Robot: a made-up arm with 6 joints.
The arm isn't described. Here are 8 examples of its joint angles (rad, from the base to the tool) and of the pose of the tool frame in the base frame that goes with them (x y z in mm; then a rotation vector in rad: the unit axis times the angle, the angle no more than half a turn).
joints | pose
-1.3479 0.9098 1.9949 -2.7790 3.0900 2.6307 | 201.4 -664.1 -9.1 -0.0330 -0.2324 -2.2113
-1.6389 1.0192 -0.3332 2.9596 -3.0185 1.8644 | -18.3 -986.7 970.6 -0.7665 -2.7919 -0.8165
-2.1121 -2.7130 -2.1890 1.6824 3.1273 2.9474 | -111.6 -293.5 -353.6 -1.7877 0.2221 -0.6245
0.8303 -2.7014 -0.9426 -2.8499 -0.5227 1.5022 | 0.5 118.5 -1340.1 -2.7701 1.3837 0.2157
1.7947 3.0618 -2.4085 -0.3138 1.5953 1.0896 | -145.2 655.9 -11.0 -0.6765 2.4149 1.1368
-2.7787 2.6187 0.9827 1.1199 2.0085 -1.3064 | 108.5 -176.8 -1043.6 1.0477 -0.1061 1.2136
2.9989 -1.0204 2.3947 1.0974 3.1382 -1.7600 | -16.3 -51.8 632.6 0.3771 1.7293 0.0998
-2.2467 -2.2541 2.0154 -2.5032 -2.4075 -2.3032 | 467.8 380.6 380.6 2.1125 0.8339 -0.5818
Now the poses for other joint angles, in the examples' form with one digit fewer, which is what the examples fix.
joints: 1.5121 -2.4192 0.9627 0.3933 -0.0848 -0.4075
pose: -130 -1418 -262 1.172 -1.183 1.194
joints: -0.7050 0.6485 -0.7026 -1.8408 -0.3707 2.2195
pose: 366 -157 1665 -0.284 0.224 -0.332
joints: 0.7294 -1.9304 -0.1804 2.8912 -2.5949 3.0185
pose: -938 -799 -330 -0.037 0.525 0.771
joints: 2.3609 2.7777 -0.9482 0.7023 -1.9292 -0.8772
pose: -654 731 -543 0.067 0.717 1.211
